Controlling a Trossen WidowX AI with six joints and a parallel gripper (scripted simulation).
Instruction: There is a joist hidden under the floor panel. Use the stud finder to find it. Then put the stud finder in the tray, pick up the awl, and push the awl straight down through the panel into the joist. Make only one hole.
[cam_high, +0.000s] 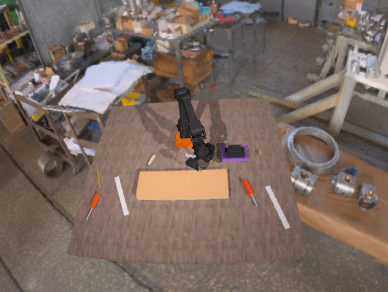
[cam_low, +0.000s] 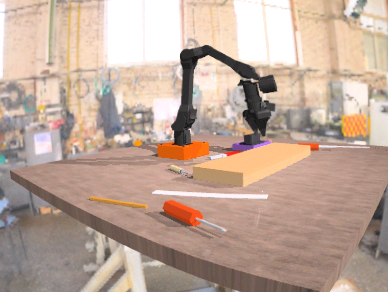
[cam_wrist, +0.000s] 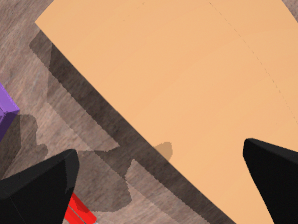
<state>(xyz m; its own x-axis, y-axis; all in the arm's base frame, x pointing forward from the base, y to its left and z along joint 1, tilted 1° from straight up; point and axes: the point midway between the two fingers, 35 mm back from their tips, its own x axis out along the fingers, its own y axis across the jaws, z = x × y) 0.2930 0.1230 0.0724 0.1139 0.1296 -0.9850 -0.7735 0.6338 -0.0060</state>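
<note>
Right now the awl is 35 cm to the right of my gripper tip, 9 cm behind it and 8 cm below it. Round my gripper tip: purple tray 19 cm to the left, 16 cm behind, 7 cm below; then black stud finder 17 cm to the left, 16 cm behind, 4 cm below; then yellow pencil 68 cm to the right, 8 cm below, 2 cm ahead.
</note>
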